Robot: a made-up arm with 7 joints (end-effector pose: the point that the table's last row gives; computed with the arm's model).
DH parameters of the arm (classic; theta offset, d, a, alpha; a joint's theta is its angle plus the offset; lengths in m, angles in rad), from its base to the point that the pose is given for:
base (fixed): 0 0 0.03 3.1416
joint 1: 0 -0.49 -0.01 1.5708
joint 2: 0 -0.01 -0.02 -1.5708
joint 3: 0 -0.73 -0.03 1.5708
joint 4: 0 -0.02 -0.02 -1.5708
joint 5: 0 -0.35 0.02 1.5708
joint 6: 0 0 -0.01 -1.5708
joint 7: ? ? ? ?
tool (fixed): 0 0.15 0 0
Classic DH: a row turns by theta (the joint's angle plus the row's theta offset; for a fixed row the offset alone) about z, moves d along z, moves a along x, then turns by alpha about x.
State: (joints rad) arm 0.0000 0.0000 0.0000 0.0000 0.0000 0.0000 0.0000
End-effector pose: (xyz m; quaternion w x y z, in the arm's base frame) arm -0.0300 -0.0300 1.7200 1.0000 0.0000 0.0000 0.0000
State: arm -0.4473 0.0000 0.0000 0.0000 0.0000 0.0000 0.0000
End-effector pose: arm -0.0111 -0.0530 1.7200 0.9751 0.0000 0.0000 0.2218
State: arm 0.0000 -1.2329 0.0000 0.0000 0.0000 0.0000 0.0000
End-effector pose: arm -1.1570 -0.0300 0.8506 0.8159 0.0000 -0.5781 0.0000
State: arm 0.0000 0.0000 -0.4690 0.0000 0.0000 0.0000 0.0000
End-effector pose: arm -0.0177 -0.0414 1.7200 0.9726 0.0000 0.0000 0.2324
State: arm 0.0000 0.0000 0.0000 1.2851 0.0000 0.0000 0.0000
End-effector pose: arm 0.4497 -0.0300 1.3609 0.8006 0.0000 0.5992 0.0000
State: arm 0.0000 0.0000 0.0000 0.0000 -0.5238 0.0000 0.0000
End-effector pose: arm -0.0327 -0.0200 1.7200 0.9659 0.0000 0.0000 0.2589
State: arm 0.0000 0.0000 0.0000 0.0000 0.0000 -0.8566 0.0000
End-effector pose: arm -0.1433 -0.0300 1.6683 0.9097 0.0000 -0.4153 0.0000
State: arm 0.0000 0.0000 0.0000 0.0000 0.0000 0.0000 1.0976
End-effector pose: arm -0.0354 -0.0389 1.7200 0.8532 0.0000 0.0000 -0.5217
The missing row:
joint 7: 0 0 0.01 3.1416
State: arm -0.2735 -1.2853 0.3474 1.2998 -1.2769 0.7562 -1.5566
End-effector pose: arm -0.6379 -0.2548 1.1199 0.0407 0.0693 0.2175 0.9728
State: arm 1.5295 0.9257 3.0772 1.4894 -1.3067 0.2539 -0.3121
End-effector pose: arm -0.0323 -0.3263 1.3413 0.0862 0.1465 -0.3066 -0.9365
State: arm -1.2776 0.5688 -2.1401 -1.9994 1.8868 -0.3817 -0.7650
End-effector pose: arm 0.5620 0.3211 0.8129 0.5061 0.5805 0.5748 0.2766
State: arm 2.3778 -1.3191 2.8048 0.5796 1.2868 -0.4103 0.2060
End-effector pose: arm 0.8175 0.8871 0.5730 0.6880 -0.6708 0.2691 0.0653
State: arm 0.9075 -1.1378 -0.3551 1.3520 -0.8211 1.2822 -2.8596
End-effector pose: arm -0.1354 0.5646 1.0818 0.0996 0.7312 0.1355 0.6611
